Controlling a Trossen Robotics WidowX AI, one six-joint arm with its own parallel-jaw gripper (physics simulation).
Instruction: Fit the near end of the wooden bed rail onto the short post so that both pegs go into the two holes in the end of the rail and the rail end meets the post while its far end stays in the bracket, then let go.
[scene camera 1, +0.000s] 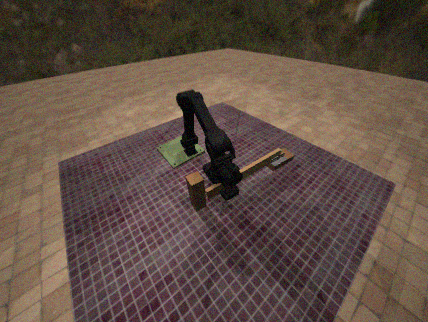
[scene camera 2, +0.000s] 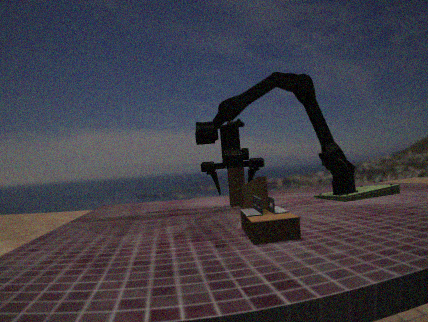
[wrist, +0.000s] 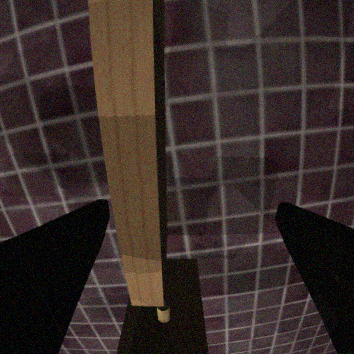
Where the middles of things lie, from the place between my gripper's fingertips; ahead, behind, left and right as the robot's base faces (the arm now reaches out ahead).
Now: hand 10 cm to the left of the short post (wrist: 181, 289), 4 cm below it and 2 cm past it. From my hand the other things lie so: wooden bed rail (scene camera 2: 258, 187): 17 cm to the left, 2 cm behind.
